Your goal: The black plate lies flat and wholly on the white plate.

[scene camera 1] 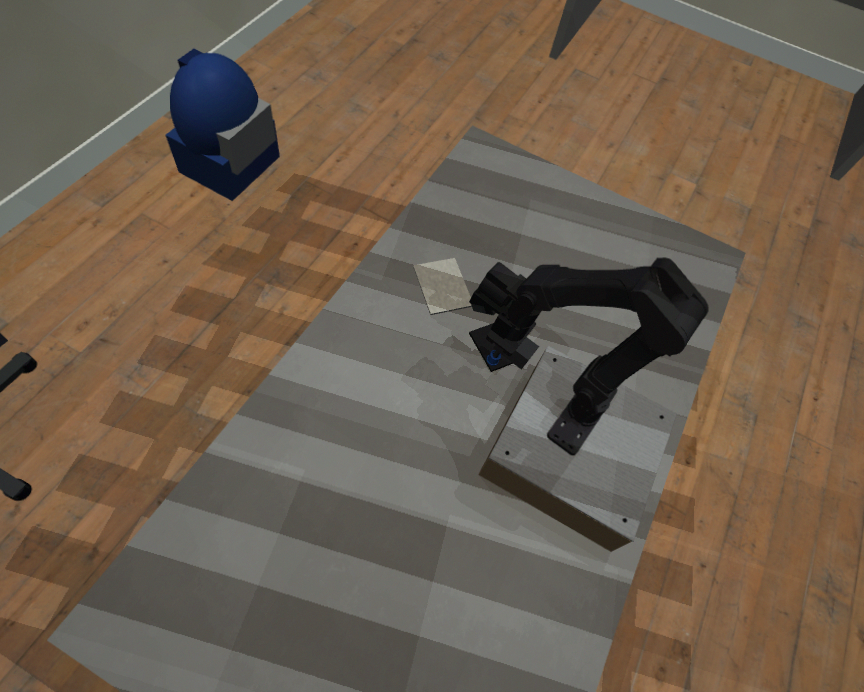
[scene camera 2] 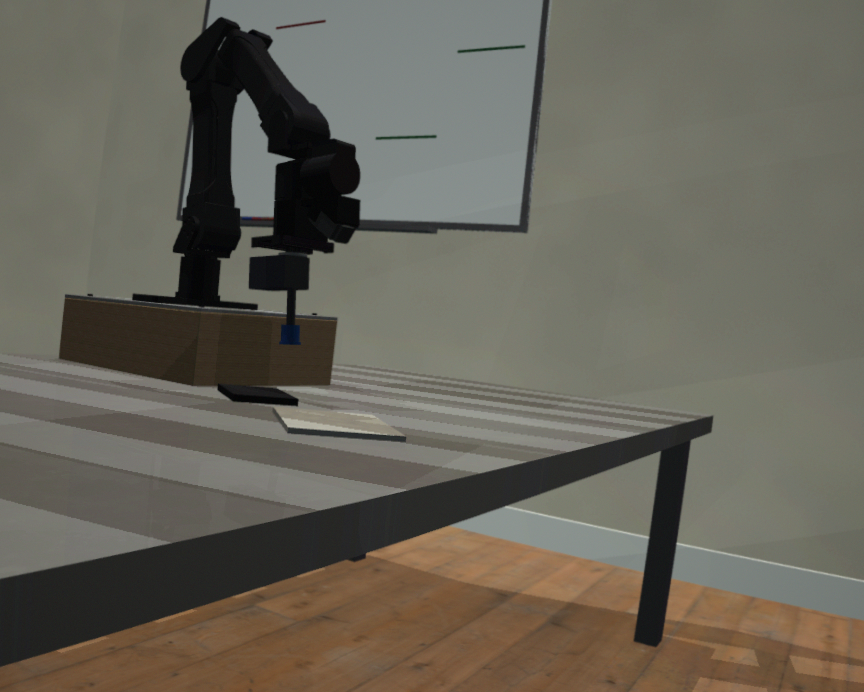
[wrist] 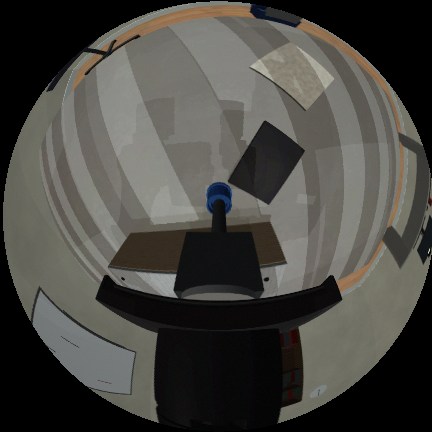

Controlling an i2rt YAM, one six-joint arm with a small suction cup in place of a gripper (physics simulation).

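Where they show: hand, its tool point: (scene camera 1: 492, 360) (scene camera 2: 290, 344) (wrist: 218, 193); arm's base, origin of its link: (scene camera 1: 582, 413) (scene camera 2: 197, 305).
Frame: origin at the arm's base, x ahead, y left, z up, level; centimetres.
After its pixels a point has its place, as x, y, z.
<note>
The black plate (scene camera 1: 482, 343) {28.3, -5.9, -10.1} (scene camera 2: 257, 395) {29.9, -10.9, -10.1} (wrist: 267, 162) {25.9, -7.3, -10.1} lies flat on the striped table, partly hidden by the arm in scene camera 1. The white plate (scene camera 1: 443, 286) {46.0, -13.4, -10.4} (scene camera 2: 338, 423) {48.1, -15.1, -10.4} (wrist: 294, 75) {43.8, -12.4, -10.4} lies flat on the table, apart from the black plate, with a gap between them. My gripper, a blue suction cup (scene camera 1: 494, 358) (scene camera 2: 289, 335) (wrist: 219, 197), points down and holds nothing; it is open. It hangs above the table, clear of both plates. In the wrist view it shows just beside the black plate's near left corner.
The arm stands on a wooden box (scene camera 1: 620, 446) {-10.2, 1.3, -0.1} (scene camera 2: 266, 349) {12.7, 4.5, -5.5} (wrist: 150, 247) {11.5, 12.6, -5.6}, close to the black plate. The striped table (scene camera 1: 360, 504) {26.0, 42.6, -11.0} (scene camera 2: 360, 515) {71.7, -36.7, -11.9} has a dark edge. A blue rounded object (scene camera 1: 212, 100) stands beyond the table. A whiteboard (scene camera 2: 468, 173) (wrist: 85, 350) hangs on the wall.
</note>
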